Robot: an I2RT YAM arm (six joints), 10 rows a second.
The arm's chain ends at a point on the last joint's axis. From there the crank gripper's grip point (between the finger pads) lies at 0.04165 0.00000 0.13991 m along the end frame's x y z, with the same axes.
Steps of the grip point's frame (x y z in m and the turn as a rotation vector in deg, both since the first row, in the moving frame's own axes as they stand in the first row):
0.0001, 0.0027, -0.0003, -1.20, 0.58, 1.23
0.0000, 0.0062, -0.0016, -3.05, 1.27, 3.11
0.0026, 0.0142, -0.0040, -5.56, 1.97, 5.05
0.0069, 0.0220, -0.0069, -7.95, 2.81, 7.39
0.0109, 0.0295, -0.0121, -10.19, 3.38, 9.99
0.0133, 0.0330, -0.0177, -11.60, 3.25, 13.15
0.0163, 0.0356, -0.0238, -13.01, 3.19, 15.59
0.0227, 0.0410, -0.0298, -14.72, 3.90, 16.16
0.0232, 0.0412, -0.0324, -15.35, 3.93, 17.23
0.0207, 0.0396, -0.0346, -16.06, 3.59, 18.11
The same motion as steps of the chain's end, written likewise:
-0.0013, -0.0011, 0.0002, -1.20, 0.58, 1.23
-0.0028, -0.0036, -0.0004, -3.05, 1.27, 3.11
-0.0014, -0.0031, -0.0017, -5.56, 1.97, 5.05
0.0017, -0.0029, -0.0030, -7.95, 2.81, 7.39
0.0056, -0.0028, -0.0066, -10.19, 3.38, 9.99
0.0099, -0.0049, -0.0113, -11.60, 3.25, 13.15
0.0145, -0.0074, -0.0165, -13.01, 3.19, 15.59
0.0202, -0.0065, -0.0207, -14.72, 3.90, 16.16
0.0214, -0.0085, -0.0227, -15.35, 3.93, 17.23
0.0204, -0.0122, -0.0246, -16.06, 3.59, 18.11

